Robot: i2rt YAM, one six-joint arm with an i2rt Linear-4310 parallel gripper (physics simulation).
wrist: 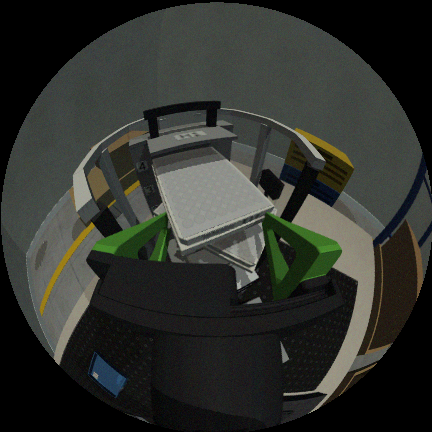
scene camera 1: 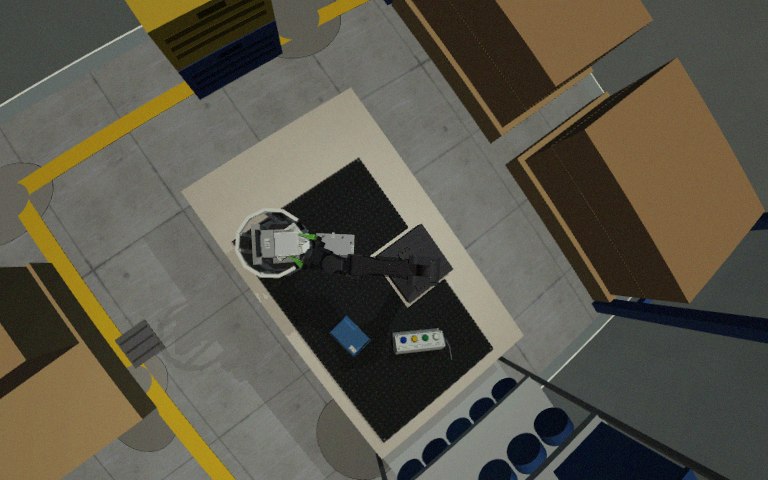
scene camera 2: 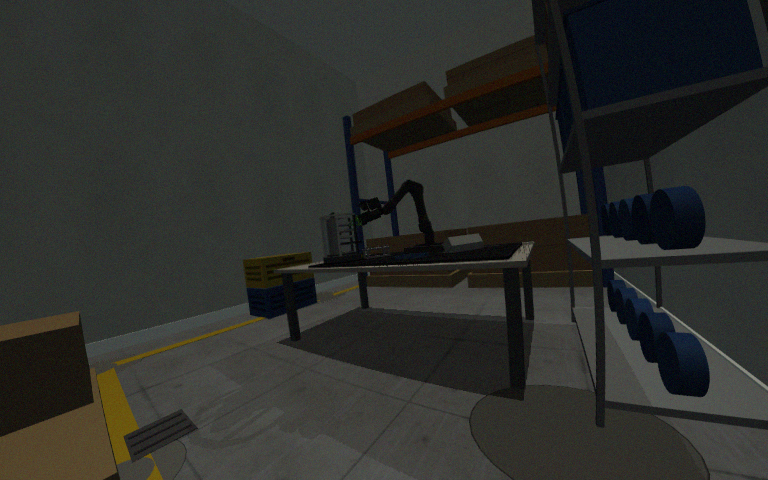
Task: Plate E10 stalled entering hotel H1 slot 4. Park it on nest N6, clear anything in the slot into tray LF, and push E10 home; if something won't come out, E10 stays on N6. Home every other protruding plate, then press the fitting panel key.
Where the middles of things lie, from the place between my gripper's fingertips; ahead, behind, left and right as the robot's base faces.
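I see the round plate rack (scene camera 1: 255, 237), which is 70 mm below my hand, 60 mm ahead of it and 30 mm to the right of it.
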